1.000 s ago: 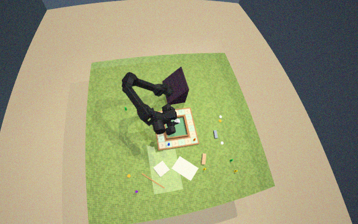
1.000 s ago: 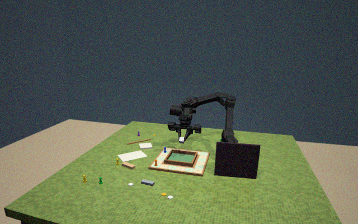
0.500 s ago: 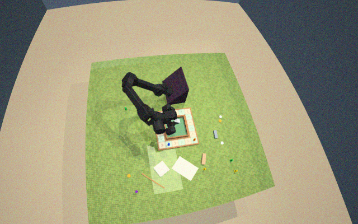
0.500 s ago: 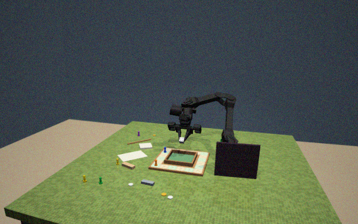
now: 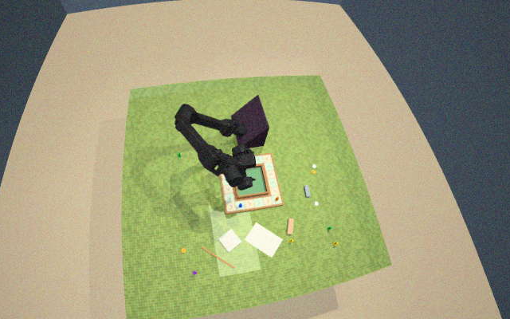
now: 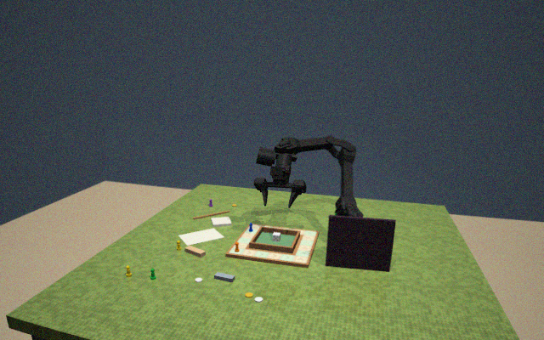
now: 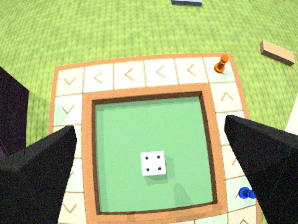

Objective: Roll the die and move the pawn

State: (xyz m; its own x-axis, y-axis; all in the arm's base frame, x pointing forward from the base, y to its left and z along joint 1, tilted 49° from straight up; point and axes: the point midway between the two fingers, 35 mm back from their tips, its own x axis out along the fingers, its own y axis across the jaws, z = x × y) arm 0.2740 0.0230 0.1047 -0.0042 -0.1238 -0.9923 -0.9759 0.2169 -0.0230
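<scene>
The orange pawn is 13 cm ahead of my gripper tip, 9 cm to the left of it and 12 cm below it. The rest, counted from my gripper tip: white die (1 cm to the right, 12 cm below); blue pawn (10 cm ahead, 9 cm to the right, 12 cm below); green tray (14 cm below).
</scene>
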